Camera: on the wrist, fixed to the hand. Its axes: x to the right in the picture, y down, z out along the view.
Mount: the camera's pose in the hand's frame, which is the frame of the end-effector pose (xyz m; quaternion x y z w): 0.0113 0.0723 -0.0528 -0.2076 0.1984 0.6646 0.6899
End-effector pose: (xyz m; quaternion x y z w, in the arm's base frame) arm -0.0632 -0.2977 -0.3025 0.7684 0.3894 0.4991 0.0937
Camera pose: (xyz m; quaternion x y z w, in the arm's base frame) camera -0.0688 -0.3519 -0.2306 -0.6704 0.3270 -0.6399 0.1848
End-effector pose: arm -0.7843 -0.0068 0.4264 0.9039 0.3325 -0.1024 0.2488
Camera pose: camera -0.7276 -0.0206 0.4952 0.8132 -0.3007 0.3431 0.3614
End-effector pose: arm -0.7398 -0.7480 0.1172 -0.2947 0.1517 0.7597 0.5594
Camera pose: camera -0.7953 -0.7927 0.0619 0.3693 -0.2538 -0.8689 0.2102
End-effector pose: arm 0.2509 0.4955 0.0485 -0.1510 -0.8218 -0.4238 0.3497
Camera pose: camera 0.3058 0.4956 0.1201 -0.6388 -0.3092 -0.2605 0.6546
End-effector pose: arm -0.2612 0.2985 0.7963 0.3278 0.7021 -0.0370 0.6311
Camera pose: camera -0.2699 0.3843 0.8228 0.5690 0.3994 0.6046 0.3887
